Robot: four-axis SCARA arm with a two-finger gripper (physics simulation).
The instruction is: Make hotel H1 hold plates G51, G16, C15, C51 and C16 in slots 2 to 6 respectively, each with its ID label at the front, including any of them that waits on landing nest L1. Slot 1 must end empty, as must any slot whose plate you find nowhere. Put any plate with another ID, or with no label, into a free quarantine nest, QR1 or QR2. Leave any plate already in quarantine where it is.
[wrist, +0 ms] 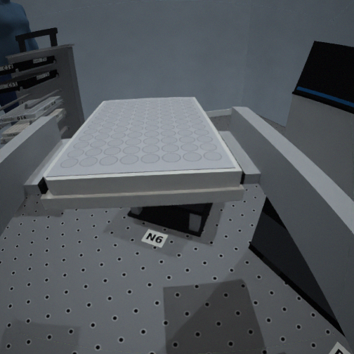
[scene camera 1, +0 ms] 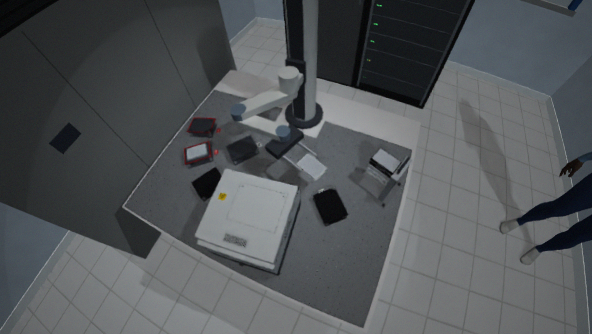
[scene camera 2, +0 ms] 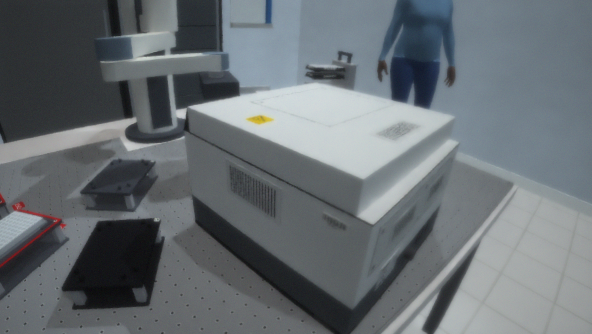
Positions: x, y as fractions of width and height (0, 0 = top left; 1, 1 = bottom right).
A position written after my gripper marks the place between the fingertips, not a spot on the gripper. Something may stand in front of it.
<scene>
In view: my gripper (scene camera 1: 0.52, 0.49), a landing nest L1 (scene camera 2: 0.20, 0.75) and a dark regrip nest RG (scene camera 2: 0.23, 0.51).
</scene>
